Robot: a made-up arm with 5 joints.
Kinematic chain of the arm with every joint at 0, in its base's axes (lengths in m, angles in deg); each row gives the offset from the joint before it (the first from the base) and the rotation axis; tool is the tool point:
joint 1: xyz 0 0 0.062 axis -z
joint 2: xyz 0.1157 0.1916 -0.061 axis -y
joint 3: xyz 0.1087 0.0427 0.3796 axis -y
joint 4: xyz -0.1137 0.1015 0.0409 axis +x
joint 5: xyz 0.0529 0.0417 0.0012 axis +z
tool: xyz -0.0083 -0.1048 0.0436
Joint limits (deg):
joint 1: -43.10..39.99
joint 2: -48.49..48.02
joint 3: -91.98..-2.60
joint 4: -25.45..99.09
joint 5: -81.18..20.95
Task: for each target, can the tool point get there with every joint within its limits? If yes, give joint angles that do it. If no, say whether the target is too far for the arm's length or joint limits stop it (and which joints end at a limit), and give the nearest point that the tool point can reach.
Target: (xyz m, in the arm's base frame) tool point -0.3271 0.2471 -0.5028
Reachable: no: joint limits stop it (at a limit: joint 2, joint 3, joint 4) | nearest point -0.2828 0.2136 0.2406 | short by 0.745 m
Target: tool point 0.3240 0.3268 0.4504
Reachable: yes | joints -8.48 -17.24 -48.05 2.55 -13.23
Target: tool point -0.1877 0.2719 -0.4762
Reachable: no: joint limits stop it (at a limit: joint 2, joint 3, joint 4) | nearest point -0.2001 0.2899 0.2406 | short by 0.717 m
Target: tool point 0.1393 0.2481 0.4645
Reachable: yes | joints 9.52 6.18 -29.61 46.82 -22.76
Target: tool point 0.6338 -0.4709 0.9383
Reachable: no: too far | nearest point 0.5377 -0.0643 0.4715 | short by 0.626 m
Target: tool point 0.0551 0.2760 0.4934
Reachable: yes | joints -8.19 14.02 -40.65 12.15 -3.46
